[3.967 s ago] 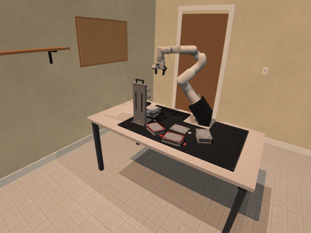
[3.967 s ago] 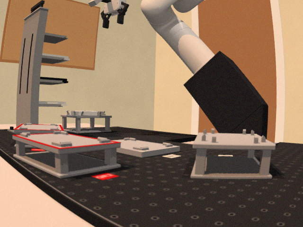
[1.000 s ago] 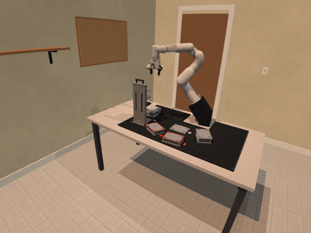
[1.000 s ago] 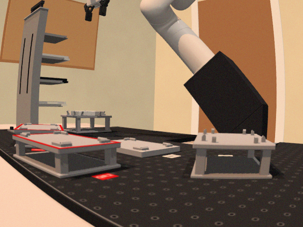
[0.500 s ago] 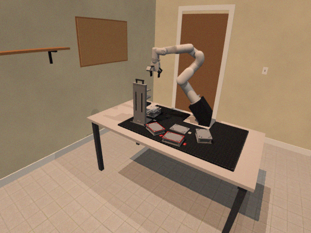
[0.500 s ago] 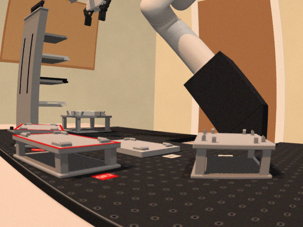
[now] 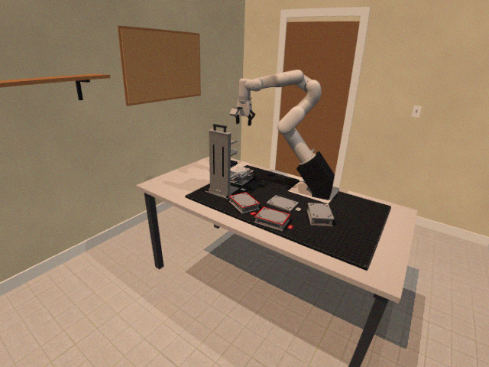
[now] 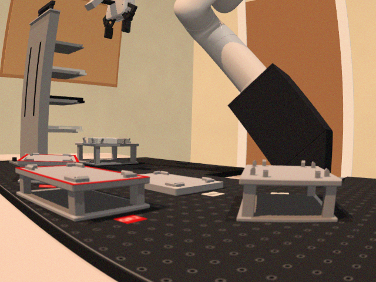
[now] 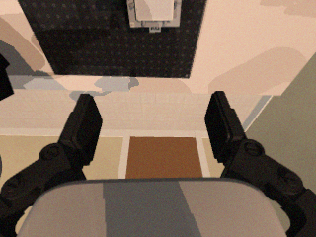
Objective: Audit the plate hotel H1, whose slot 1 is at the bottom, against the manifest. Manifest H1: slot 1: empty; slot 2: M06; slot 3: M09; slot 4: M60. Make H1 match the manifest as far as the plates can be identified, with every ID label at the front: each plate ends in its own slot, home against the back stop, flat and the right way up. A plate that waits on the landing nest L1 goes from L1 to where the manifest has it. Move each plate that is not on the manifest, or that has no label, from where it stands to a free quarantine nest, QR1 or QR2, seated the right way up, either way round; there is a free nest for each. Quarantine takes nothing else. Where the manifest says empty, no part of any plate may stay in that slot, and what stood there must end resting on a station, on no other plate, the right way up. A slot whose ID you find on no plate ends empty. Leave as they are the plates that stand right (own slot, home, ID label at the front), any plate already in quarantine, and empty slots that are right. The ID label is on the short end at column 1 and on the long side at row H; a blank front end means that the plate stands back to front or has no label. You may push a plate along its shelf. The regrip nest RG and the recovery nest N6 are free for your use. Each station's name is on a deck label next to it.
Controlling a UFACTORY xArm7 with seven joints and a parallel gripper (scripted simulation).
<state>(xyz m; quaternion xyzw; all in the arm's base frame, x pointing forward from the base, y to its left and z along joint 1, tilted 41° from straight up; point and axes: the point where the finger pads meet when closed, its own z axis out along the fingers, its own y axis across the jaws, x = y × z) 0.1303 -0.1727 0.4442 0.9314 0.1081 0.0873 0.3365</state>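
The pale plate lies 34 cm below my hand and 1 cm ahead of it. From my hand the other things lie so: hotel tower (27 cm ahead, 21 cm below, 4 cm to the left); then black plate (23 cm below, 19 cm ahead, 3 cm to the left); then clear plate (31 cm below, 19 cm ahead, 3 cm to the left).
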